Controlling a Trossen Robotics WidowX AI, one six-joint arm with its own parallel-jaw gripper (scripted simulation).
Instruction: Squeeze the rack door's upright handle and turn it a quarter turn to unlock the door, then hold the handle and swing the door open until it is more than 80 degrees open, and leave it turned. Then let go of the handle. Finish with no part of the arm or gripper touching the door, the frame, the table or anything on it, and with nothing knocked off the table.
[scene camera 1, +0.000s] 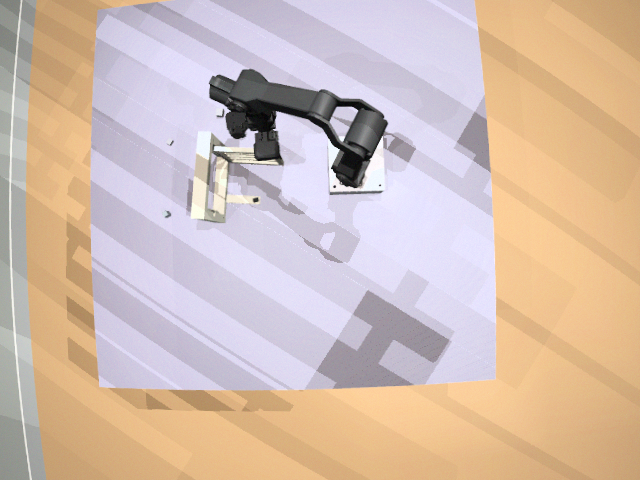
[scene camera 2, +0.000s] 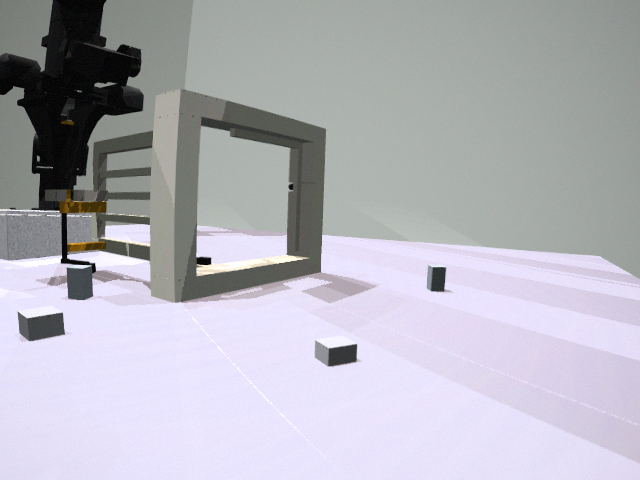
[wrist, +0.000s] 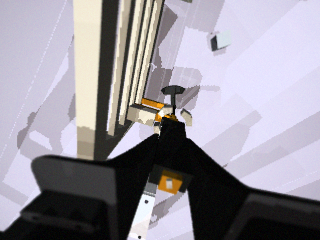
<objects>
The gripper shows in scene camera 1, in scene camera 2 (63, 167) and in the wrist view. One and the same spot on a slatted door: (wrist: 94, 35) is (scene camera 2: 133, 134). The same spot on the gripper: (wrist: 74, 191) is (scene camera 1: 258, 139).
</objects>
